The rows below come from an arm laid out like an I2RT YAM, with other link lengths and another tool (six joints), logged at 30 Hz.
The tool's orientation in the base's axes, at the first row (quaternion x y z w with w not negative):
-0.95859, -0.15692, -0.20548, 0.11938
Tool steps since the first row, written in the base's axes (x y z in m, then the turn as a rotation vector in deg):
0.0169, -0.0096, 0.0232, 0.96, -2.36, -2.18
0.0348, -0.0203, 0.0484, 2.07, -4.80, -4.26
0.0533, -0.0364, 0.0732, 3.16, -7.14, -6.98
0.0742, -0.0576, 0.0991, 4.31, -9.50, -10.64
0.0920, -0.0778, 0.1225, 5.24, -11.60, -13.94
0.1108, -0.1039, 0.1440, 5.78, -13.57, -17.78
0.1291, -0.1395, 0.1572, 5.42, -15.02, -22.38
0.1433, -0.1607, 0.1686, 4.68, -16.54, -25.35
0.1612, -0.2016, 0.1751, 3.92, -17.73, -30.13
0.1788, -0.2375, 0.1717, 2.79, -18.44, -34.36
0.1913, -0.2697, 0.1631, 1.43, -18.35, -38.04
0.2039, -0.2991, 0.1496, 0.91, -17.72, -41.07
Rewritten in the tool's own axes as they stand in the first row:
0.0222, 0.0110, -0.0174, -0.70, 2.87, 1.58
0.0459, 0.0229, -0.0365, -1.25, 5.85, 3.11
0.0686, 0.0402, -0.0566, -2.07, 8.84, 5.22
0.0925, 0.0628, -0.0784, -3.25, 12.02, 8.19
0.1130, 0.0838, -0.0987, -4.40, 14.82, 10.83
0.1319, 0.1109, -0.1187, -6.08, 17.46, 13.85
0.1445, 0.1480, -0.1343, -8.74, 19.43, 17.38
0.1564, 0.1706, -0.1456, -11.05, 21.06, 19.30
0.1644, 0.2135, -0.1570, -14.07, 22.68, 22.92
0.1692, 0.2534, -0.1582, -17.05, 23.63, 26.06
0.1682, 0.2889, -0.1556, -19.79, 23.68, 28.87
0.1659, 0.3226, -0.1478, -21.39, 23.41, 31.56

